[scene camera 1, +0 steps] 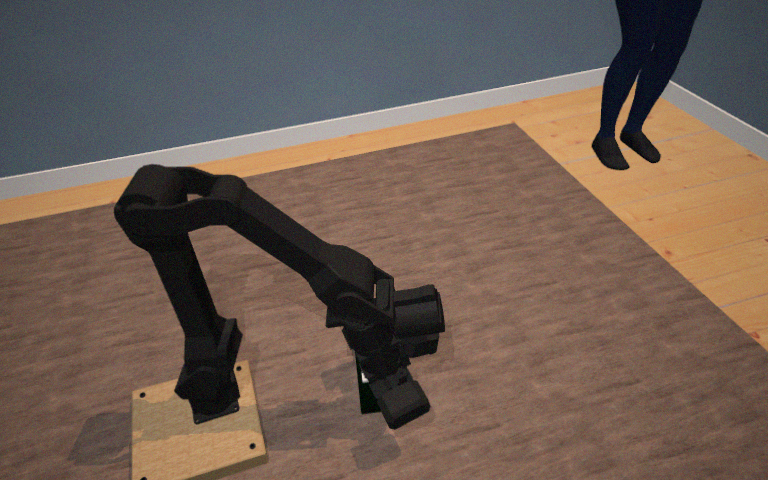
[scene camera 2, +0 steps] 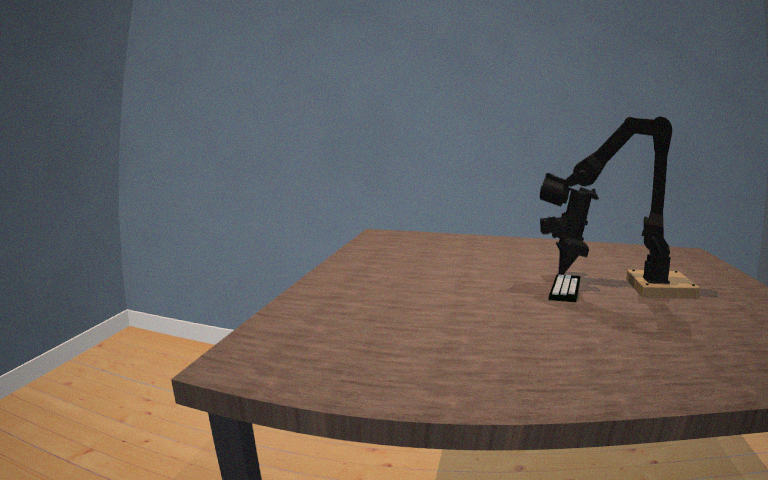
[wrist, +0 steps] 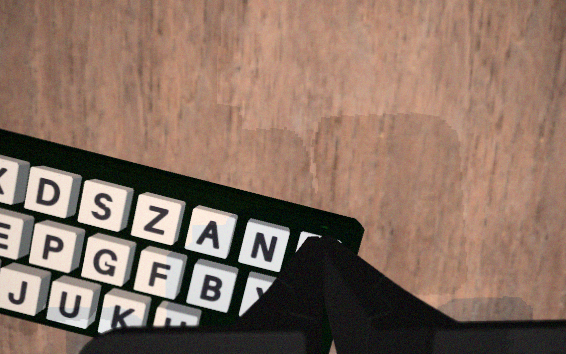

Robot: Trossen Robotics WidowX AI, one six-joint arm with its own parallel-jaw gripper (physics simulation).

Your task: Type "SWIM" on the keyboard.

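Frame: origin at the arm's base, x ahead, y left, z up, level; centimetres.
Seen in the pictures: gripper, between the fingertips: (scene camera 2: 560, 275) (wrist: 319, 248); arm's base, origin of its link: (scene camera 1: 214, 400) (scene camera 2: 656, 280).
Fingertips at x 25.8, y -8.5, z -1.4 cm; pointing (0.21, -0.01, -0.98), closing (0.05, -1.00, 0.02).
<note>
Offsets run from my fingertips to a thing's middle. Level surfaces: height alone.
A dark green keyboard @(dx -0.2, dy +8.7, dz -0.4 cm) (scene camera 1: 369, 400) (scene camera 2: 564, 299) (wrist: 165, 177) with three rows of white letter keys lies on the table. In the wrist view, the S key @(dx +1.4, dy +7.4, dz +0.2 cm) (wrist: 102, 206) is in the upper row, with Z, A and N to its right. My gripper (scene camera 2: 561, 272) (wrist: 319, 248) is shut and empty. Its tips are over the last key (wrist: 306, 239) of that row, right of N, at the keyboard's end. They hide that key's letter and part of the lower rows. Whether they touch the key is hard to tell. No W or M shows in the wrist view.
The arm's wooden base board (scene camera 1: 198, 447) (scene camera 2: 671, 290) is on the brown table @(dz -1.2 cm) (scene camera 1: 509, 237) (scene camera 2: 430, 339), beside the keyboard. A person's legs (scene camera 1: 637, 73) show beyond the table in scene camera 1.
</note>
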